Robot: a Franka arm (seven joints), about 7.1 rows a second.
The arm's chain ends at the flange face. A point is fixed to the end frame.
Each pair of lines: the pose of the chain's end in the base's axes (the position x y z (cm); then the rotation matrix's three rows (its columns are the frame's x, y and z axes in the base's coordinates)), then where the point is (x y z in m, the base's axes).
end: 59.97 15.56 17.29; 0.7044 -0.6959 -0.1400; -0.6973 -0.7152 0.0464; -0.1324 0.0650 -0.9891
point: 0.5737 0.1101 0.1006
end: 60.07 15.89 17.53; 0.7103 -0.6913 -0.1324; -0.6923 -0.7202 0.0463; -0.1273 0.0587 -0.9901
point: 0.5756 0.1132 0.1028
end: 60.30 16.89 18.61; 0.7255 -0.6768 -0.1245; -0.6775 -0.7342 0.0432; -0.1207 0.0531 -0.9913
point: 0.5795 0.1227 0.1134
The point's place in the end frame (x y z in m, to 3 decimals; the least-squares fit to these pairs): 0.023 0.046 0.073
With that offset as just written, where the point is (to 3 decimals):
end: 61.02 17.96 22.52; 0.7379 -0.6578 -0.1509; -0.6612 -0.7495 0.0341; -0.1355 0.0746 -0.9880
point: 0.586 0.132 0.153
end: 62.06 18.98 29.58; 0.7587 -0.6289 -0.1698; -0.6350 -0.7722 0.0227; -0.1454 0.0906 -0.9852
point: 0.597 0.141 0.225
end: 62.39 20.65 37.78; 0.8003 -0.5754 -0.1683; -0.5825 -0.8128 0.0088; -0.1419 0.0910 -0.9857
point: 0.604 0.156 0.307
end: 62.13 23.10 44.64; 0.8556 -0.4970 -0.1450; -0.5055 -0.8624 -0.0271; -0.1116 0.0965 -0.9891
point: 0.608 0.178 0.376
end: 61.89 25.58 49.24; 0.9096 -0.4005 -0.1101; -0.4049 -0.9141 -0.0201; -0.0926 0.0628 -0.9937
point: 0.613 0.203 0.421
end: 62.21 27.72 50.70; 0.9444 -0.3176 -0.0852; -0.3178 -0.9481 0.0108; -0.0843 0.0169 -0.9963
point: 0.623 0.227 0.433
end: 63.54 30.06 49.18; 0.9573 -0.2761 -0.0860; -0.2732 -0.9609 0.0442; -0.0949 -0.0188 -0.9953
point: 0.638 0.253 0.416
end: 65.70 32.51 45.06; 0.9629 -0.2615 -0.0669; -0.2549 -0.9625 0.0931; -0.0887 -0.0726 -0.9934
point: 0.662 0.282 0.373
